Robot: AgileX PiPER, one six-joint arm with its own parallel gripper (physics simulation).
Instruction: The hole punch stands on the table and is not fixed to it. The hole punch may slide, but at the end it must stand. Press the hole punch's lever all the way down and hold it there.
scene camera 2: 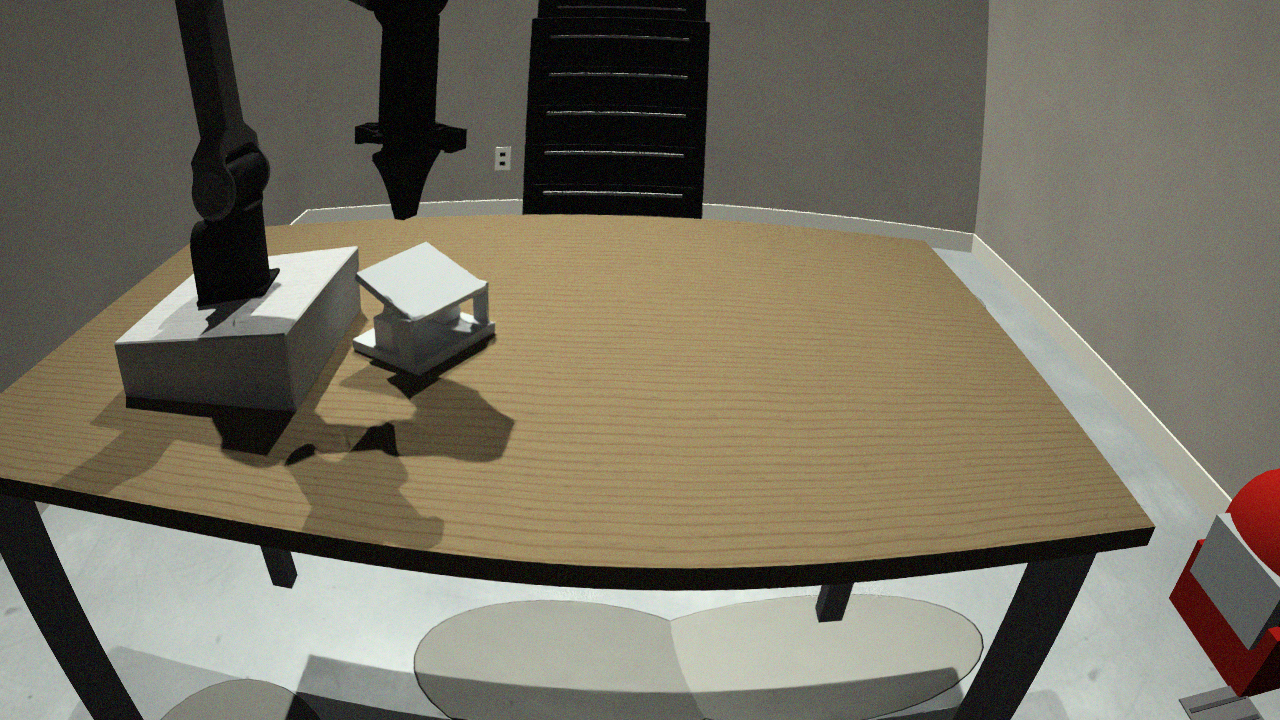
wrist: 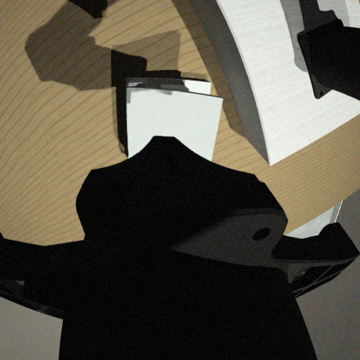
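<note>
The white hole punch (scene camera 2: 418, 308) (wrist: 170, 117) stands upright on the table, close to the right side of the white base block. Its flat lever (scene camera 2: 422, 279) (wrist: 172, 125) is tilted up, with a gap between it and the base plate (scene camera 2: 465, 338). My gripper (scene camera 2: 405, 217) (wrist: 162, 150) points down and is shut, with its fingertips together and nothing between them. In the scene view it hangs above the hole punch, apart from the lever. In the wrist view the dark gripper hides the near part of the lever.
The white block (scene camera 2: 210, 371) (wrist: 295, 105) carries the arm's foot beside the hole punch. The wooden table (scene camera 2: 716, 402) (wrist: 45, 170) reaches far to the right in the scene view. A black slatted cabinet (scene camera 2: 617, 94) stands behind the table. A red object (scene camera 2: 1257, 519) stands at the far right.
</note>
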